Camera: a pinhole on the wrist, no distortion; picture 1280 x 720 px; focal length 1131.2 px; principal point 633.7 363.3 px. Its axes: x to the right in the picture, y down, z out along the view. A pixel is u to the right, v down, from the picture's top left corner.
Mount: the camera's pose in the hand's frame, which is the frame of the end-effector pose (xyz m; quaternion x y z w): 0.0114 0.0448 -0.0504 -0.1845 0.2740 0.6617 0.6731
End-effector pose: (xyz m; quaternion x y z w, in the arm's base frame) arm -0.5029 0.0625 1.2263 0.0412 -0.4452 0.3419 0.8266
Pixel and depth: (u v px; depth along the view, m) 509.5 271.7 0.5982
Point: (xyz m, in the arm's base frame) -0.9867 0.2372 1.5173
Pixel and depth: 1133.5 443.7 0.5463
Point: -0.9989 0.4299 1.2578
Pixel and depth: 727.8 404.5 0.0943
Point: -0.5745 0.1488 1.2269
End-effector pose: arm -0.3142 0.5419 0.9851 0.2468 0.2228 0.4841 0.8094
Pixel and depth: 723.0 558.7 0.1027
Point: -0.3727 0.5897 1.0760
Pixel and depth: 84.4 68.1 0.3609
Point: -0.1325 0.6693 1.2969
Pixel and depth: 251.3 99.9 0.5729
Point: -0.0766 0.7425 1.4927
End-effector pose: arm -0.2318 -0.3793 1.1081 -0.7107 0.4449 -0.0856 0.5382
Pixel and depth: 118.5 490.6 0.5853
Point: 0.0250 -0.0047 0.6996
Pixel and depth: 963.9 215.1 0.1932
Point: -0.2703 -0.3837 0.8881
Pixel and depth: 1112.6 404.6 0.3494
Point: -0.3319 -0.3245 0.7240
